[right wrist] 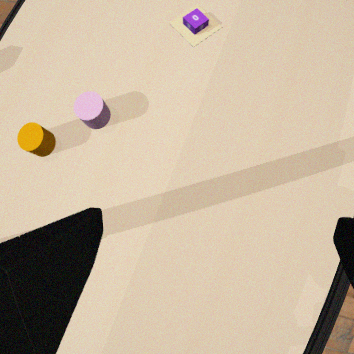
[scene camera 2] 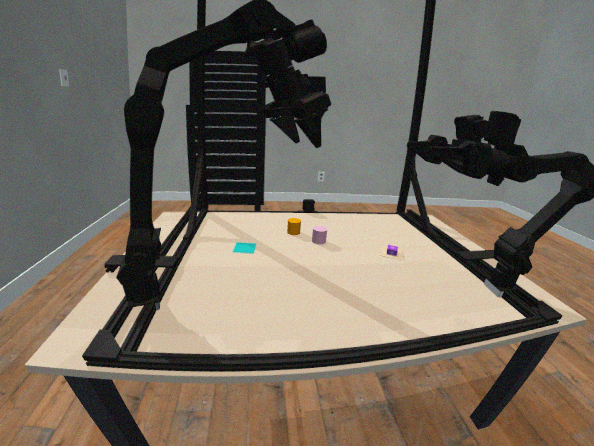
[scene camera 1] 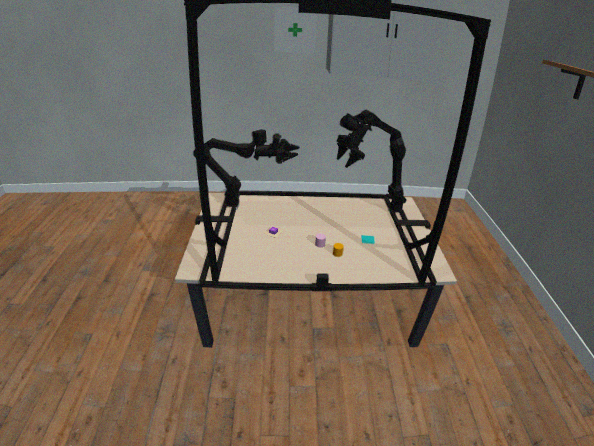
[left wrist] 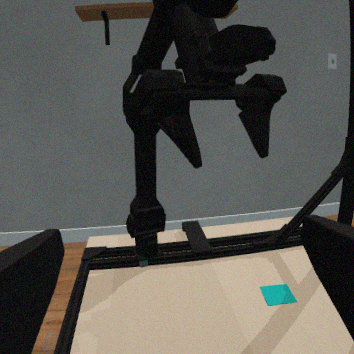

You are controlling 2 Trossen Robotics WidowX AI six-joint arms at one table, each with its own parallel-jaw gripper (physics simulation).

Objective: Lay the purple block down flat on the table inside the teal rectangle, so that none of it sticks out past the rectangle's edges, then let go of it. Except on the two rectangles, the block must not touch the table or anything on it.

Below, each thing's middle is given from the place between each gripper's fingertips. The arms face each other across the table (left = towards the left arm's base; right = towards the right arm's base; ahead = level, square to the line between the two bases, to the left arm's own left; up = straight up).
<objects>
Right now my right hand is 300 mm above the pink cylinder (right wrist: 89, 107), 200 mm past it and 90 mm to the right of it. Round my right hand: tan rectangle (right wrist: 176, 23) (320 mm below, 310 mm to the left, 120 mm behind).
Now: the tan rectangle 340 mm below my left hand, 200 mm behind it and 110 mm to the left of it. From my left hand the other things lie so: pink cylinder: 320 mm below, 290 mm behind, 110 mm to the right.
</objects>
